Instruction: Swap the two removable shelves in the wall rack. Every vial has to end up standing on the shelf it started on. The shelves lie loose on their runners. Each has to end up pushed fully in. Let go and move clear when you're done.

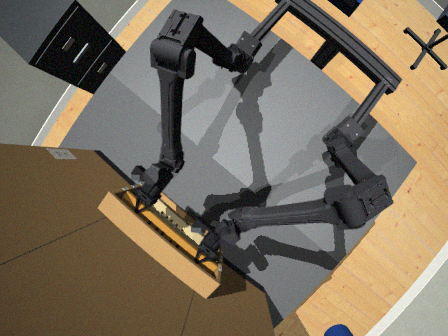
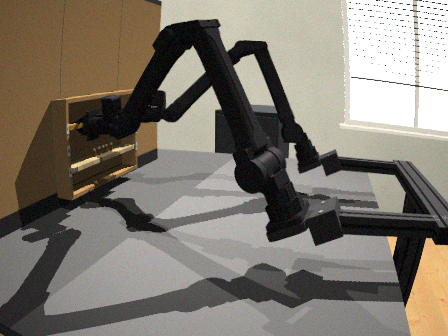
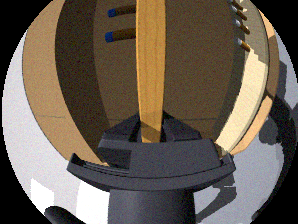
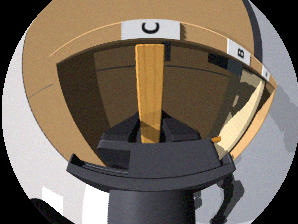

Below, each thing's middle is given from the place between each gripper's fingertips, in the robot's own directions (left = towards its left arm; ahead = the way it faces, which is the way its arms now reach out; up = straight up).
Labels:
Right now the pale shelf (image 1: 194,238) is 150 mm to the right of my left hand and 150 mm below it. Also, from my left hand: orange shelf (image 1: 187,248): 150 mm to the right; wall rack (image 1: 112,206): 150 mm to the right, 70 mm below.
The orange shelf lies 150 mm to the left of my right hand. The rest, counted from my right hand: pale shelf 10 mm ahead, 150 mm to the left, 150 mm below; then wall rack 10 mm ahead, 150 mm to the left, 70 mm below.

